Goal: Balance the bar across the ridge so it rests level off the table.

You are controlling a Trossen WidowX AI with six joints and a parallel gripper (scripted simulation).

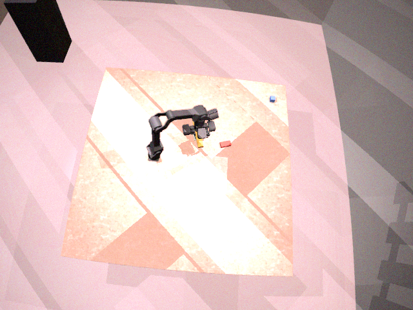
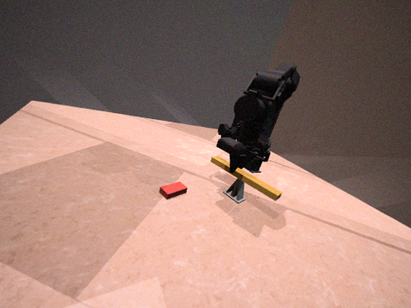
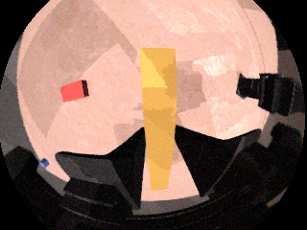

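The yellow bar is 30 mm to the left of my gripper tip and 10 mm behind it. The rest, counted from my gripper tip: blue cube 490 mm ahead, 360 mm to the left, 50 mm below; then red block 180 mm ahead, 60 mm below, 20 mm to the right.
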